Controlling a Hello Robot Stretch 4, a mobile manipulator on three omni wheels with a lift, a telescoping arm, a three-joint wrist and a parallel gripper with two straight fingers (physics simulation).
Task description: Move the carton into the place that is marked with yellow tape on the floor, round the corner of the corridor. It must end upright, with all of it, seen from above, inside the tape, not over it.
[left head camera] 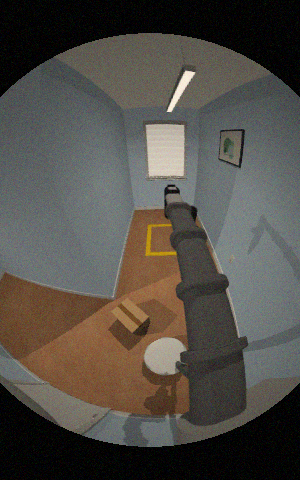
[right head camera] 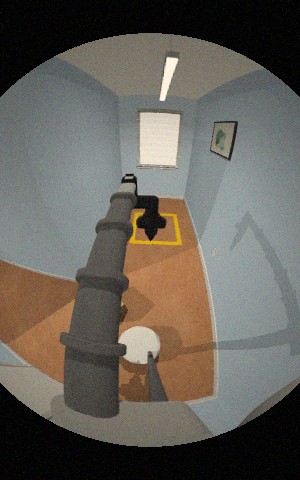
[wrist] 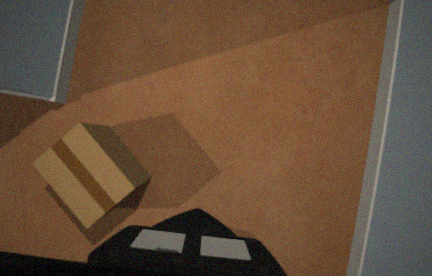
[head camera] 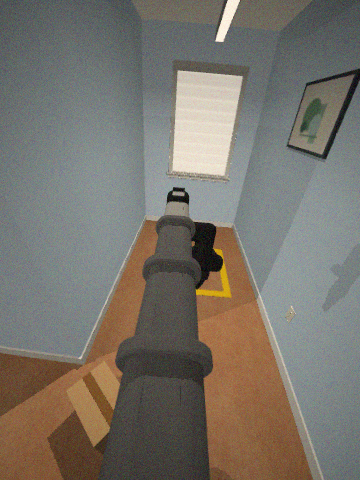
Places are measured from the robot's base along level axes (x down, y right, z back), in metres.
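Pixels of known places: gripper, fingertip midpoint: [right head camera: 150, 239] [wrist: 195, 227] [head camera: 196, 287]; robot's base at its link origin: [left head camera: 164, 355] [right head camera: 139, 343].
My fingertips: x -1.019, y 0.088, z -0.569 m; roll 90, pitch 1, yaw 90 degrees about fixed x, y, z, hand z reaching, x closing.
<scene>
For each thing: its top centre in the pictures, then the offset to it from my fingertips. "pt": a spot on its surface instead.
- carton at its top centre: [wrist: 83, 175] [head camera: 99, 398] [left head camera: 128, 313] [right head camera: 105, 300] dz +0.137, dx +0.768, dy -0.434 m
- left wall's corner at a spot on its surface: [wrist: 56, 99] [head camera: 82, 358] pt dz -0.139, dx +0.969, dy -0.691 m
- white skirting board at a spot on its surface: [wrist: 382, 135] pt dz -0.177, dx +0.960, dy +0.776 m
The carton [head camera: 97, 400] [left head camera: 131, 316] [right head camera: 124, 312] [wrist: 90, 172] is tan with a brown strip across its top. It stands upright on the floor, turned at an angle, near the wall corner; the arm hides part of it in the head and right head views. The yellow tape square [head camera: 226, 280] [left head camera: 148, 240] [right head camera: 170, 243] lies farther down the corridor, before the window wall; the carton is outside it. My black gripper [right head camera: 151, 238] [wrist: 195, 227] is shut and empty. It hangs above the floor, to the right of the carton in the wrist view and apart from it.
The left wall's corner [head camera: 81, 359] [left head camera: 114, 297] [wrist: 56, 99] juts out just beyond the carton. A white skirting board [head camera: 285, 370] [wrist: 382, 135] runs along the right wall. A pale round disc [left head camera: 165, 356] [right head camera: 139, 345] shows nearer the robot than the carton.
</scene>
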